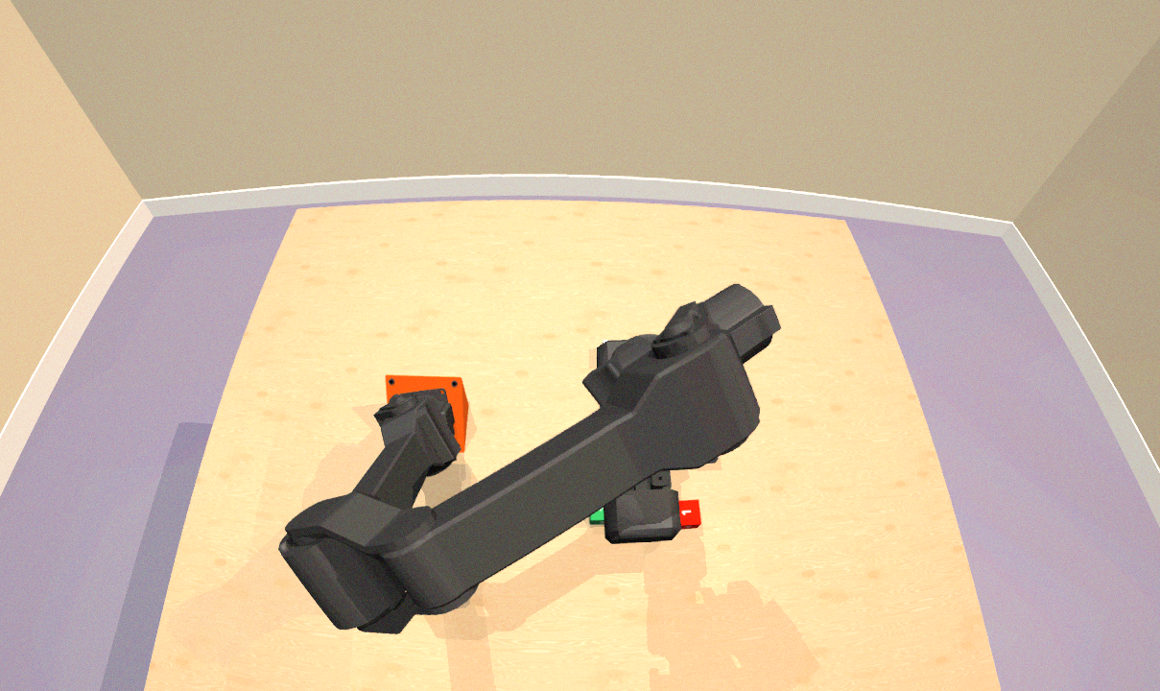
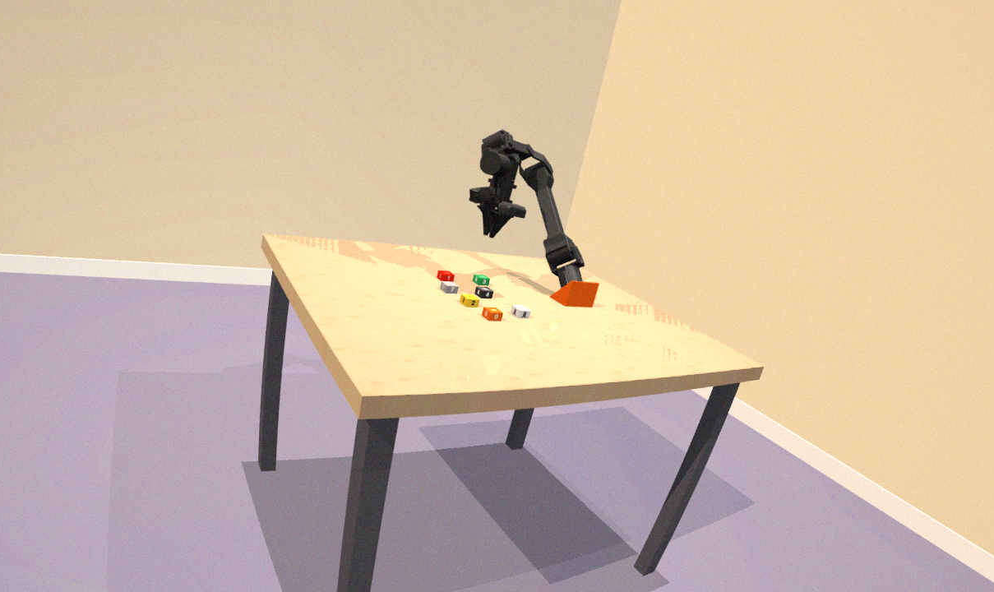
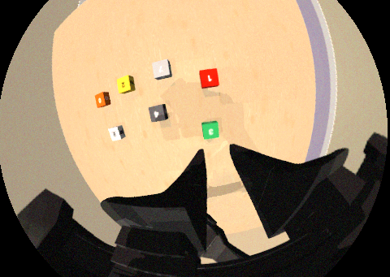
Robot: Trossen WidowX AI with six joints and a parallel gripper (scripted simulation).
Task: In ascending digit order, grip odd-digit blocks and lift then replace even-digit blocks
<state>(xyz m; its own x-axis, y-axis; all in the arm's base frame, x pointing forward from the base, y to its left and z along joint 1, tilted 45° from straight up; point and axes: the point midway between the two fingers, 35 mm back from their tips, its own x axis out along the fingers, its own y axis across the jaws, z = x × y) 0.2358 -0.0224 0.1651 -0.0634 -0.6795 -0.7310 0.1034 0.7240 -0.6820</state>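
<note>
Now: the green block 12 cm below my gripper tip, 2 cm behind it and 1 cm to the right of it. The rest, counted from my gripper tip: dark block: 12 cm below, 9 cm to the left, 5 cm ahead; red block: 12 cm below, 8 cm ahead, 3 cm to the right; grey block: 13 cm ahead, 12 cm below, 6 cm to the left.
</note>
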